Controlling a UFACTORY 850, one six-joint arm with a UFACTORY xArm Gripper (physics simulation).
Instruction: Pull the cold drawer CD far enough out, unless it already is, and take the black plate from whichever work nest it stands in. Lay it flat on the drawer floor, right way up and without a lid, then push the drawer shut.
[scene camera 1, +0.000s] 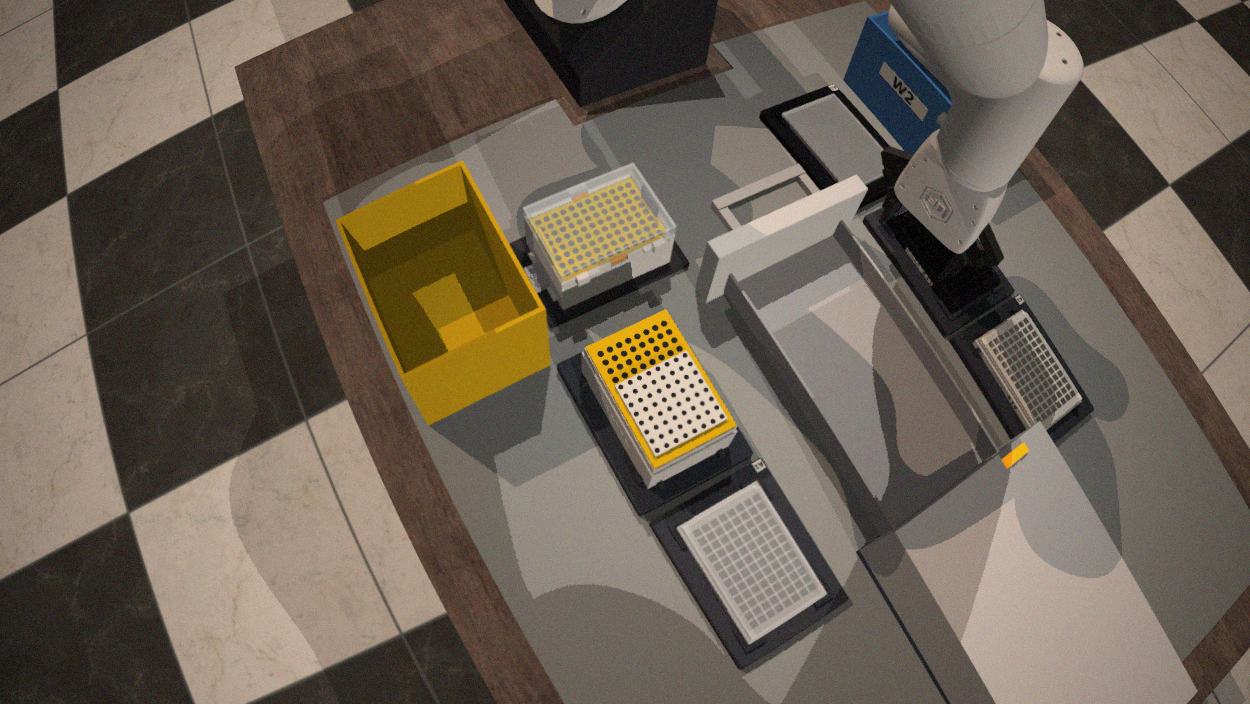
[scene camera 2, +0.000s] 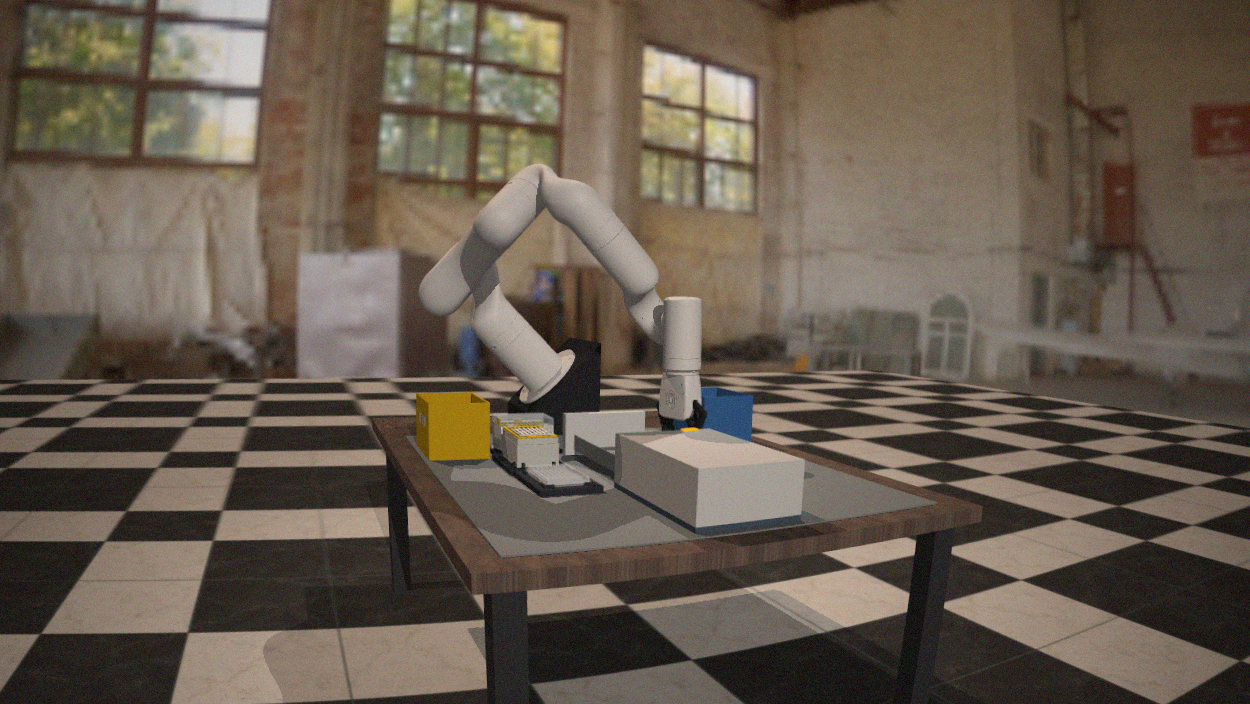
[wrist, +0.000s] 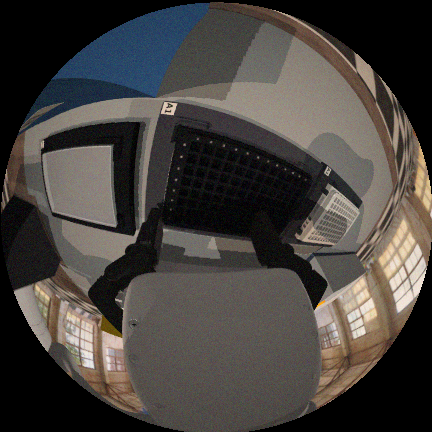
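Observation:
The black plate (wrist: 225, 167) (scene camera 1: 955, 284) lies flat in the dark work nest (wrist: 154, 170) marked A1, wells up, with no lid visible. My gripper (wrist: 208, 221) (scene camera 1: 942, 255) (scene camera 2: 683, 421) is open and empty, pointing down low above the plate. In the wrist view one fingertip is by the plate's near left corner and the other is over its right part; their exact height is unclear. The cold drawer CD (scene camera 1: 839, 376) stands pulled out of its white cabinet (scene camera 1: 1040, 603) (scene camera 2: 708, 480). Its bare floor shows, and its white front panel (scene camera 1: 787, 225) (scene camera 2: 603, 432) faces the robot base.
A light plate (scene camera 1: 1032, 371) (wrist: 330, 220) sits in the adjoining nest. A grey-topped black frame (scene camera 1: 835, 131) (wrist: 80, 185) and blue bin (scene camera 1: 892, 87) (scene camera 2: 727, 412) are nearby. Tip racks (scene camera 1: 660, 393) (scene camera 1: 599, 223), another plate (scene camera 1: 752, 559) and a yellow bin (scene camera 1: 476, 371) (scene camera 2: 452, 428) stand across the drawer.

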